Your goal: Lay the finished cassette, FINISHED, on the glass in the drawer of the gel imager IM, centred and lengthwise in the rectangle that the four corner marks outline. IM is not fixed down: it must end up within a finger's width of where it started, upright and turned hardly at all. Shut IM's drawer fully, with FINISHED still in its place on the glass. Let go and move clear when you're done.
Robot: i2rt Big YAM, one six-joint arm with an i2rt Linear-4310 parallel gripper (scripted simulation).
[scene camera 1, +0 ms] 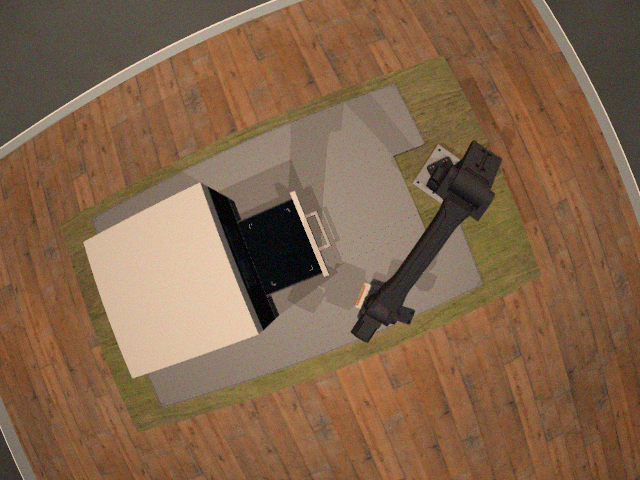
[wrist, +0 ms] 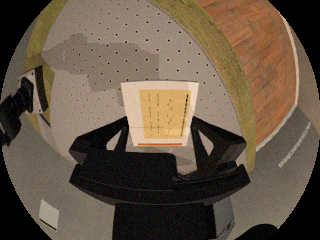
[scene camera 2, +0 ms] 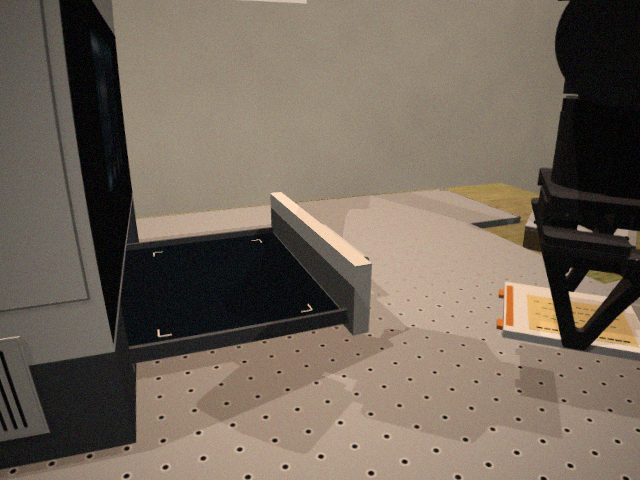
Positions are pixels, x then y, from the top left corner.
Scene:
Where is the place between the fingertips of my gripper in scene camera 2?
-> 566, 318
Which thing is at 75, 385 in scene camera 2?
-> A gel imager.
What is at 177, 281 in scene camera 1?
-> A gel imager.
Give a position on a cassette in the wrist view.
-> At 159, 112

